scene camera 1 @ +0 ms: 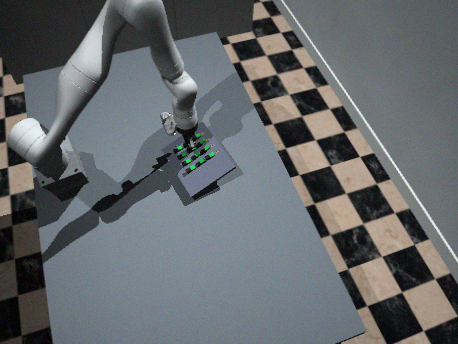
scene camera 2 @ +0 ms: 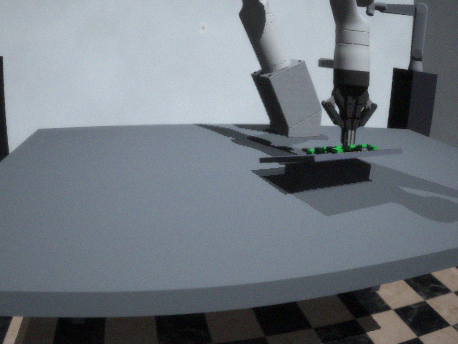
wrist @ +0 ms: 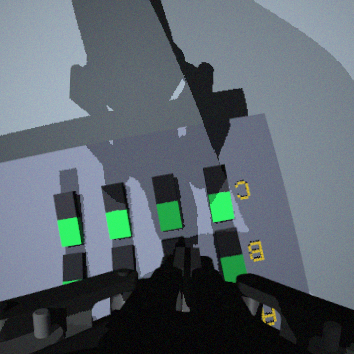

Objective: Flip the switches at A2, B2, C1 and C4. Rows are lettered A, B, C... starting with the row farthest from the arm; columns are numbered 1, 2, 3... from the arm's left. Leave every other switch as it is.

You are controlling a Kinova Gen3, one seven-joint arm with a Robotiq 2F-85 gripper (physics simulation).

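The switch panel (scene camera 1: pixel 212 172) (scene camera 2: pixel 387 153) (wrist: pixel 282 240) is raised above the table. In the wrist view, row C is uppermost and column 1 is rightmost. Switches C1 (wrist: pixel 220 199), C2 (wrist: pixel 168 205), C3 (wrist: pixel 117 212) and C4 (wrist: pixel 68 220) each show black on the arm side and green on the far side. B1 (wrist: pixel 231 257) shows the same. B3 (wrist: pixel 123 257) and B4 (wrist: pixel 74 265) show partly. My gripper (scene camera 1: pixel 191 145) (scene camera 2: pixel 348 143) (wrist: pixel 186 262) is shut and empty, its tips low at B2. B2 is mostly hidden; row A's switches are hidden. Contact cannot be told.
The panel stands on a dark block (scene camera 2: pixel 325 176) on the grey table (scene camera 1: pixel 190 260) (scene camera 2: pixel 150 215). The arm's base (scene camera 1: pixel 65 162) (scene camera 2: pixel 296 102) stands at the table's rear. Arm shadows cross the panel and table.
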